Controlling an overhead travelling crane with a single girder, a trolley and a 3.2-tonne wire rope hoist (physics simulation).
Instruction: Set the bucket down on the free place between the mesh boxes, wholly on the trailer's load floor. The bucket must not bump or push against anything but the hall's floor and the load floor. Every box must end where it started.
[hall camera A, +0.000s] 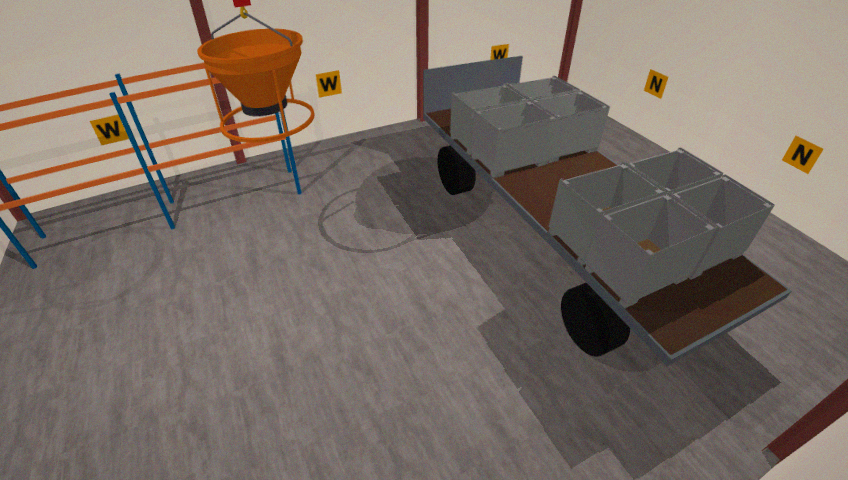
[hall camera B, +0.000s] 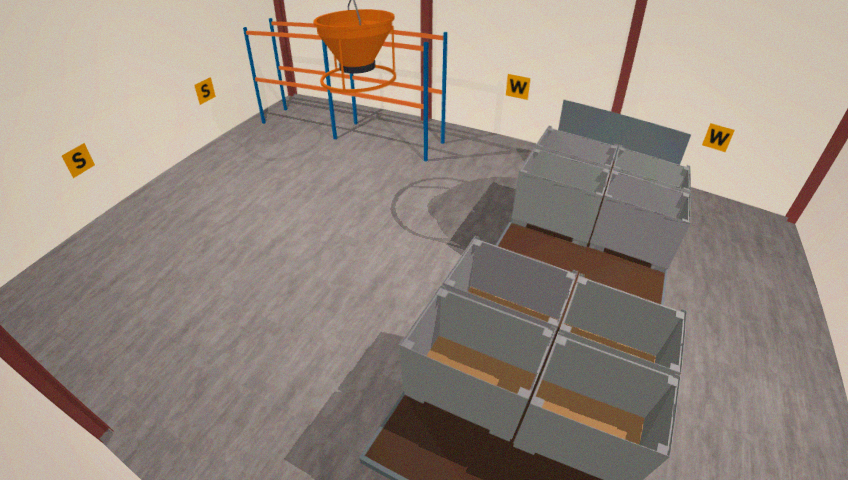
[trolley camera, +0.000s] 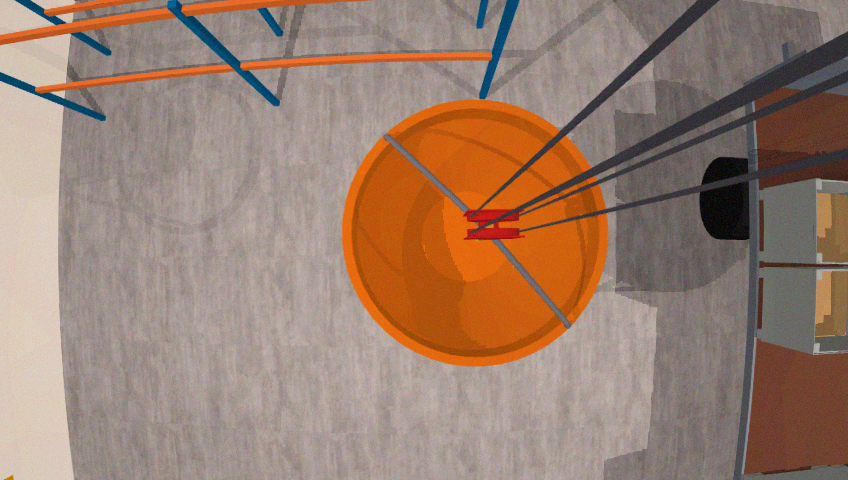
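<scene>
The orange bucket (hall camera A: 255, 77) (hall camera B: 354, 44) (trolley camera: 380, 261) hangs upright, high above the floor, beside the trailer and not over it. My gripper, the hook (hall camera A: 243, 11) under the red block, holds the bucket by its grey bail; in hall camera B the hook is out of frame. The trailer's brown load floor (hall camera A: 535, 190) (hall camera B: 583, 267) (trolley camera: 797, 410) shows a free stretch between two groups of mesh boxes. The group by the headboard (hall camera A: 535, 142) (hall camera B: 556, 205) shows partly in the trolley view (trolley camera: 786, 226). The other group (hall camera A: 601, 255) (hall camera B: 464, 380) stands nearer the trailer's open end.
A rack with blue posts (hall camera A: 142, 160) (hall camera B: 426, 101) (trolley camera: 223, 53) and orange beams stands by the W wall; in the trolley view one post foot appears close to the bucket's rim. The grey headboard (hall camera A: 470, 83) (hall camera B: 621, 130) rises at the trailer's end. Black wheels (hall camera A: 595, 321) (trolley camera: 724, 199) stick out sideways.
</scene>
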